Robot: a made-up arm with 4 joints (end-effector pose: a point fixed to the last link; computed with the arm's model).
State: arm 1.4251 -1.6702 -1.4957 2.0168
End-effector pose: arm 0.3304 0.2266 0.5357 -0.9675 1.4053 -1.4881
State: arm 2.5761 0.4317 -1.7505 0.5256
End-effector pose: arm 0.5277 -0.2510 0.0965 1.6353 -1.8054 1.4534
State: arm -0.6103 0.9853 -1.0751 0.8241
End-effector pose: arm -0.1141 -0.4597 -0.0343 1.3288 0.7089 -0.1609
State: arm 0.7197 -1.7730 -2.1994 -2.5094
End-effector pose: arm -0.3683 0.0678 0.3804 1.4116 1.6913 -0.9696
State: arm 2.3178 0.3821 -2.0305 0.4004
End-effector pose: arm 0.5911 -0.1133 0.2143 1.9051 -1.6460 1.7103
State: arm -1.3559 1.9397 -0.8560 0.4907
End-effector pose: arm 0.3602 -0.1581 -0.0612 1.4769 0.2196 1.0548
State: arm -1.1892 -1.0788 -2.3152 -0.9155
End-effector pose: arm -0.1363 0.3265 -0.2261 0.2661 1.4586 2.2100
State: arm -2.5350 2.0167 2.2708 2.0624
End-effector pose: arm -0.3284 -0.4159 -0.3016 -1.8344 -2.4476 -0.1695
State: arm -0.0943 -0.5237 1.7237 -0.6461
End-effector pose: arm 0.3097 0.3923 0.3271 0.0851 -0.1004 1.7020
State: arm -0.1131 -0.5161 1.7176 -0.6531
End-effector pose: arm 0.3069 0.3891 0.3366 0.0782 -0.1289 1.6982
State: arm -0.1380 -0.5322 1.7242 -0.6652
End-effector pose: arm 0.3015 0.3912 0.3361 0.0581 -0.1398 1.7038
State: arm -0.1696 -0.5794 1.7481 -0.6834
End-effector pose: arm 0.2940 0.3996 0.3215 0.0214 -0.1248 1.7204
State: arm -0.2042 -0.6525 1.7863 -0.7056
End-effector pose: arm 0.2867 0.4108 0.2932 -0.0264 -0.0835 1.7421
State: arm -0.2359 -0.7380 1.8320 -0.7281
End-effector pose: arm 0.2819 0.4199 0.2558 -0.0750 -0.0224 1.7615
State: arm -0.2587 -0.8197 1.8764 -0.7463
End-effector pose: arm 0.2799 0.4243 0.2167 -0.1147 0.0469 1.7741
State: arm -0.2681 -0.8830 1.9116 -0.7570
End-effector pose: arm 0.2797 0.4250 0.1835 -0.1387 0.1109 1.7806
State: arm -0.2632 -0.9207 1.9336 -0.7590
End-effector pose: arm 0.2797 0.4247 0.1605 -0.1462 0.1609 1.7841
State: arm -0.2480 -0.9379 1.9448 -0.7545
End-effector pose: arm 0.2795 0.4251 0.1460 -0.1421 0.1978 1.7873
